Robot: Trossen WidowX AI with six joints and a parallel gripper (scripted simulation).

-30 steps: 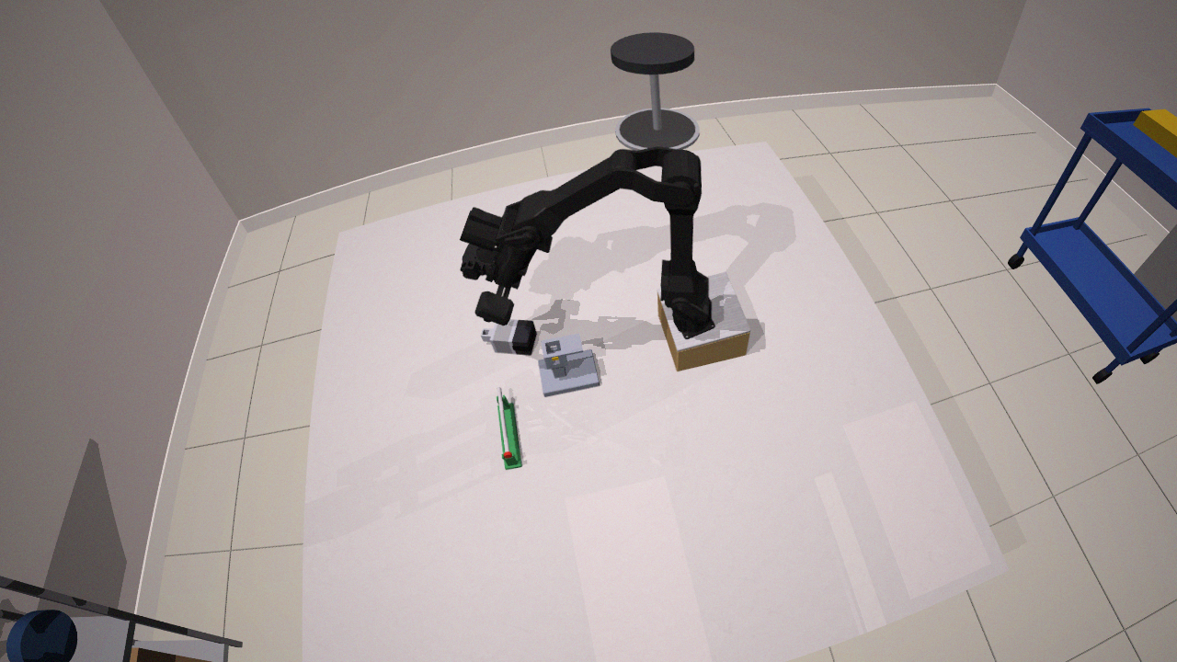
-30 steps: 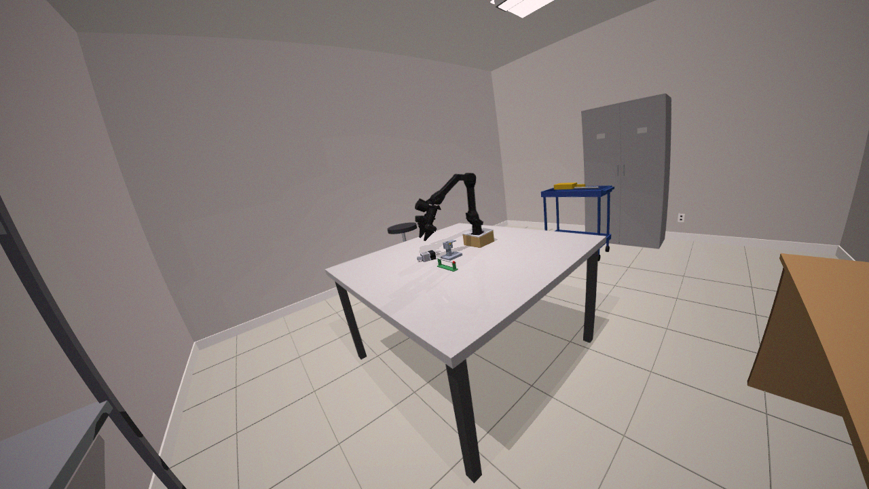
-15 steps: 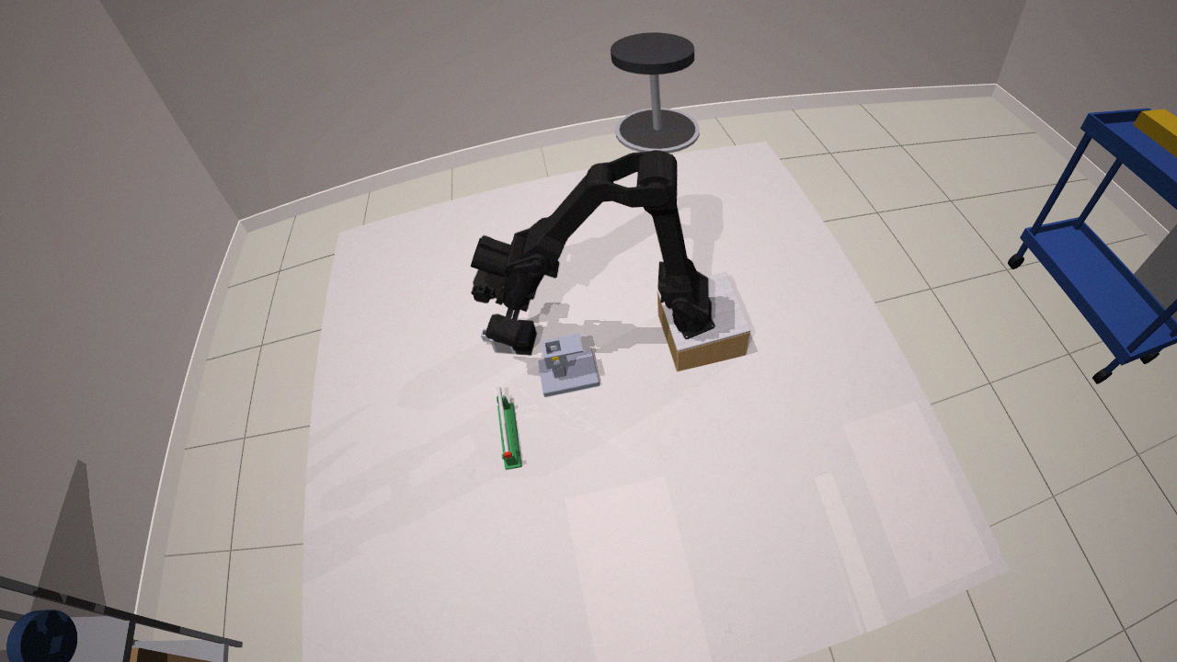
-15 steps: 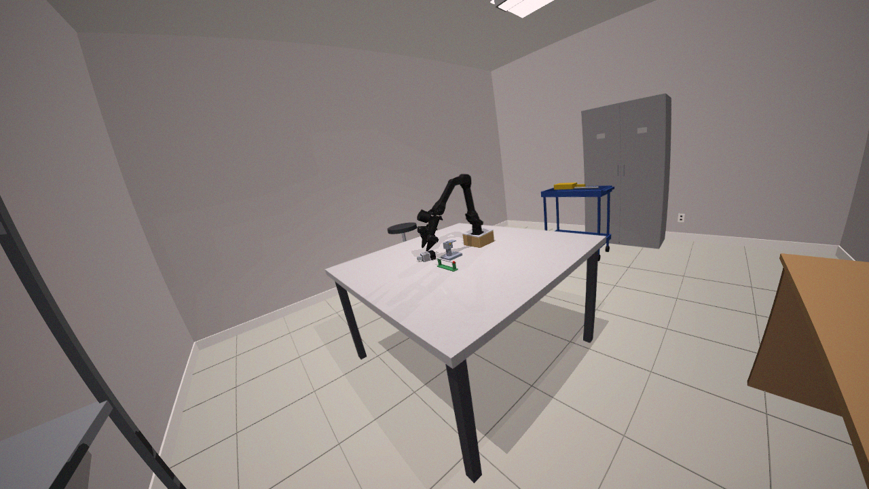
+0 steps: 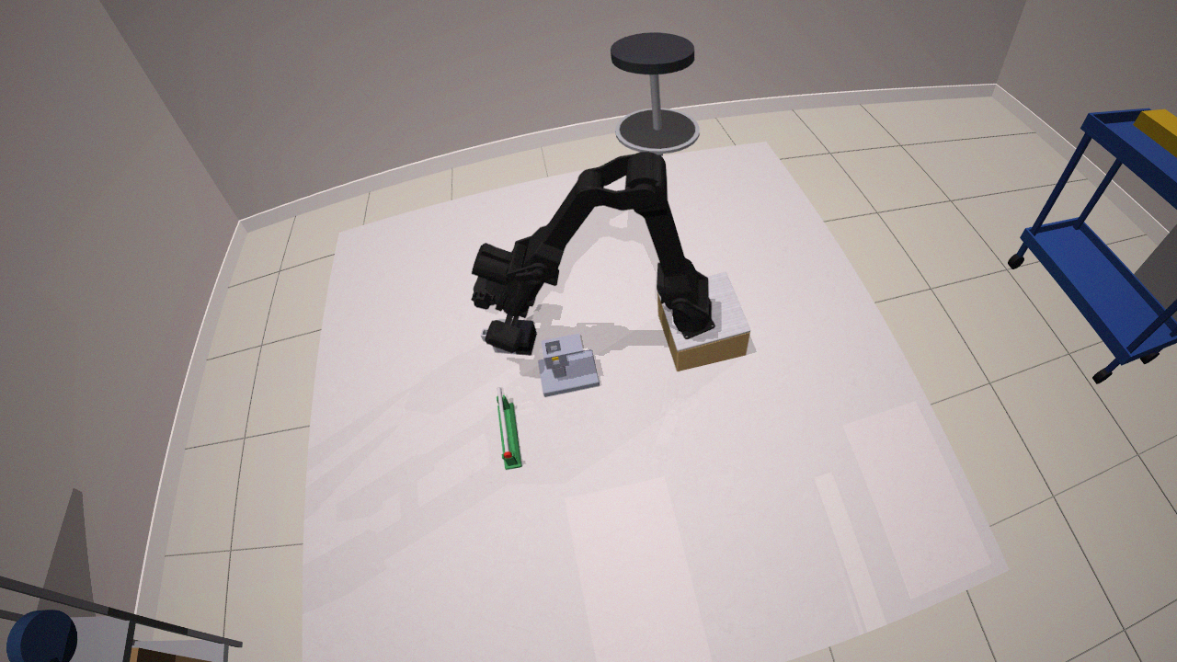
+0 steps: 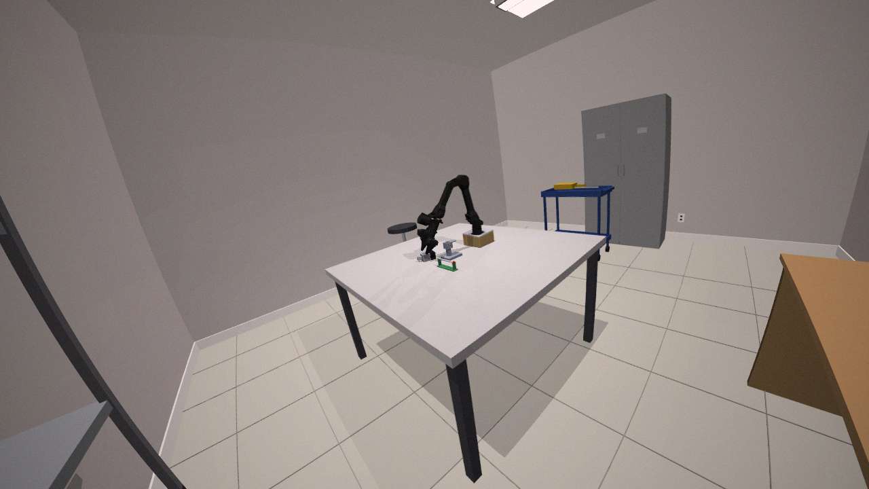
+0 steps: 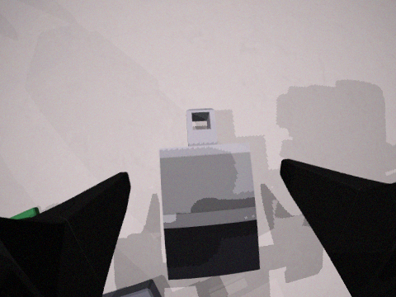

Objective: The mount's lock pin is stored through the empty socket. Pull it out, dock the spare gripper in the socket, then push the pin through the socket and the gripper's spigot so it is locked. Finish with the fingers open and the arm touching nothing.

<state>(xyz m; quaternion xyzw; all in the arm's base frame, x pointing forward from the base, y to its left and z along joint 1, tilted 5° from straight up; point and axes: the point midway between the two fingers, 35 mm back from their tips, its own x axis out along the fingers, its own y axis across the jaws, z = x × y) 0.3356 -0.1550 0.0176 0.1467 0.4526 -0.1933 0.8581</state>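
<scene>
My gripper tip is now 3 cm above the spare gripper and 1 cm past it. From my gripper tip the other things lie so: green pin rest 22 cm to the left, 5 cm ahead, 3 cm below; then grey mount 13 cm to the left, 9 cm behind.
</scene>
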